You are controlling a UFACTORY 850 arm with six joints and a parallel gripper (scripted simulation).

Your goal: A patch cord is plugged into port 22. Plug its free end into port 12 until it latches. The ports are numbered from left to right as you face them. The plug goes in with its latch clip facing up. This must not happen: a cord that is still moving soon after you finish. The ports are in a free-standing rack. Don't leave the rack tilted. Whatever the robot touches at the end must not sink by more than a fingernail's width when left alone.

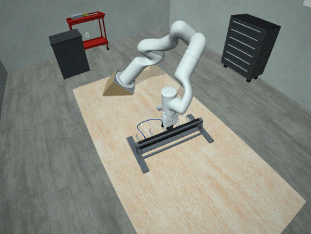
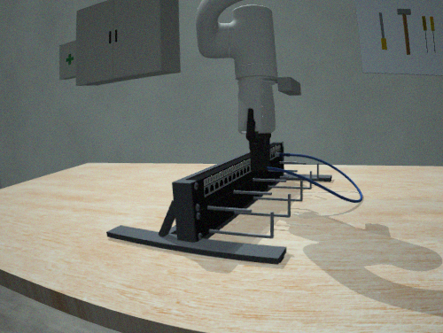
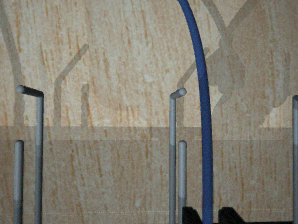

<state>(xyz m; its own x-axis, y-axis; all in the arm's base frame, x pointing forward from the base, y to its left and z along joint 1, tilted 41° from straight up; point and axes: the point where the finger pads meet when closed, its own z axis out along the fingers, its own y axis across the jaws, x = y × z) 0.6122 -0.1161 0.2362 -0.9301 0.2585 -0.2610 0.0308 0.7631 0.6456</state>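
Right now the plug is 20 mm ahead of my hand and 10 mm below it.
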